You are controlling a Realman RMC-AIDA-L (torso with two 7-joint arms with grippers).
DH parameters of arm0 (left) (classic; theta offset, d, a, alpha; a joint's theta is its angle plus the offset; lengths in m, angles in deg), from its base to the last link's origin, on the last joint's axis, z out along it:
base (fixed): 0 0 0 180
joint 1: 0 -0.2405 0 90
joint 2: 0 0 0 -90
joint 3: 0 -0.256 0 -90
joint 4: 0 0 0 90
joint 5: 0 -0.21 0 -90
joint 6: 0 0 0 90
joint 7: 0 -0.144 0 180
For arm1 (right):
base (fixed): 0 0 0 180
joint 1: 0 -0.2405 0 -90
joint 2: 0 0 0 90
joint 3: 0 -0.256 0 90
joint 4: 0 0 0 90
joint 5: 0 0.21 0 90
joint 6: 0 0 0 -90
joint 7: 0 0.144 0 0
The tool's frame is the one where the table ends.
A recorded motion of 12 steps. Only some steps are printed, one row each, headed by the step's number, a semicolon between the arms.
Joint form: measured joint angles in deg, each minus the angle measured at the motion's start. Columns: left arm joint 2, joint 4, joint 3, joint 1, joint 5, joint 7, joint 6; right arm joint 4, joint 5, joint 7, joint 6, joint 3, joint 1, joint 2.
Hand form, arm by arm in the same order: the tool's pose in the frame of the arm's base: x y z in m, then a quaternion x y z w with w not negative. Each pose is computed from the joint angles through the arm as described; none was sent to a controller.
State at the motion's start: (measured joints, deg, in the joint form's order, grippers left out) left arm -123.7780 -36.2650 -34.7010 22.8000 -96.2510 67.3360 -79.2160; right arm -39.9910 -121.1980 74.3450 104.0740 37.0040 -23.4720 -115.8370
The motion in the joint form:
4: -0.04 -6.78 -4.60 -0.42 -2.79 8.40 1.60; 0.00 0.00 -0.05 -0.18 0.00 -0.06 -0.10
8: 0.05 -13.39 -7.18 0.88 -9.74 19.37 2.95; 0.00 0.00 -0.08 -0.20 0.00 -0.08 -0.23
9: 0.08 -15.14 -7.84 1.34 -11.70 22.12 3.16; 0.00 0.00 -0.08 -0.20 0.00 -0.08 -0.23
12: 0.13 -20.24 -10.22 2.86 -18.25 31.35 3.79; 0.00 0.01 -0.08 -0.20 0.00 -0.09 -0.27
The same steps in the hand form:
4: -0.2806 0.3333 0.0139 -0.86683 -0.25332 -0.31243 0.29465; 0.2978 0.2714 0.0258 -0.95456 0.19422 0.21817 0.05915
8: -0.2697 0.3451 0.0194 -0.88266 -0.27759 -0.26751 0.26887; 0.2973 0.2714 0.0249 -0.95444 0.19401 0.21900 0.05869
9: -0.2661 0.3484 0.0211 -0.88671 -0.28188 -0.25441 0.26377; 0.2973 0.2714 0.0249 -0.95444 0.19401 0.21900 0.05869
12: -0.2549 0.3580 0.0243 -0.89581 -0.30167 -0.21014 0.24972; 0.2971 0.2714 0.0247 -0.95438 0.19395 0.21935 0.05852

